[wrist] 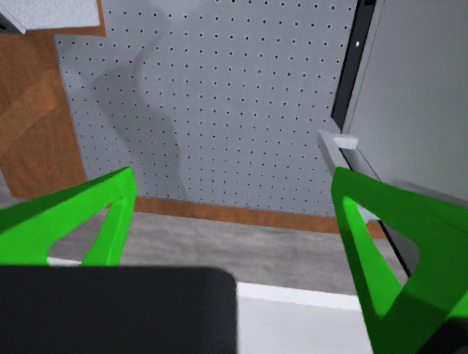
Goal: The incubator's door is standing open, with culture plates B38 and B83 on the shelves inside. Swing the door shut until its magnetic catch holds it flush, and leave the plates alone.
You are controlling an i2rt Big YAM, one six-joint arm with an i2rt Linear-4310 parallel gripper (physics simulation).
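Frame: origin at the arm's base, x ahead, y left, z up, level; metres.
Seen in the pictures: gripper, fingertip midpoint: (233, 178).
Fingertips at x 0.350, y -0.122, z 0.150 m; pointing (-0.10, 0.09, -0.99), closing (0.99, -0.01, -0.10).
A point is followed by its place in that frame.
The incubator's door (415, 85) {x 0.472, y -0.099, z 0.045 m} shows as a large grey panel along the right side of the wrist view, with a dark strip along its left edge. Its pale bar handle (328, 150) {x 0.428, y -0.169, z 0.009 m} stands out from the panel at the right, and its lower part is mostly hidden behind the right green finger. My gripper (233, 178) {x 0.350, y -0.122, z 0.150 m} is open and empty, with its green fingers wide apart. The right fingertip overlaps the handle in the view; whether they touch I cannot tell. Plates B38 and B83 and the shelves do not show, and the door's angle is hard to judge.
A grey perforated board (240, 95) {x 0.323, y -0.176, z -0.231 m} with a brown border (240, 212) {x 0.323, y -0.444, z -0.244 m} lies beyond the fingers. A brown wooden surface (40, 105) {x -0.084, y -0.204, z -0.244 m} and a white textured piece (60, 12) {x 0.082, y -0.045, z -0.144 m} are at the left. A white surface (295, 320) is at the bottom, beside a black block (115, 310) {x 0.341, y -0.096, z 0.237 m}.
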